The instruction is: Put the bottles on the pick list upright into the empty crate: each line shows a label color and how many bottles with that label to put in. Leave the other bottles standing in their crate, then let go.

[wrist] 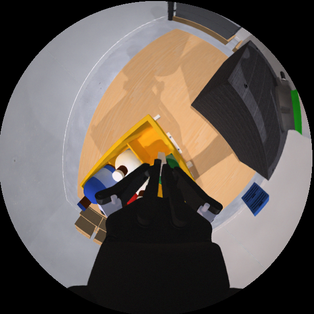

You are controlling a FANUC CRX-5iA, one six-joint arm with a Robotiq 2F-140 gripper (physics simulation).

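A yellow crate [115,145] with dividers stands at the table's near edge in the wrist view and holds several bottles. A white bottle [126,159] with a brown neck and white cap stands at its left side. A blue and white bottle [97,188] is at the lower left. Part of a green bottle [173,161] shows behind the fingers, and bits of red [132,199] show beneath the left linkage. My gripper [160,157] is shut and empty, its fingertips together over the crate. The fingers and gripper body hide much of the crate. No pick list can be made out.
A large dark box [225,107] stands at the right on the wooden table [120,95]. A small blue slatted object [255,198] lies at the lower right. Brown open boxes [86,224] are at the lower left. A green strip [296,111] is at the far right.
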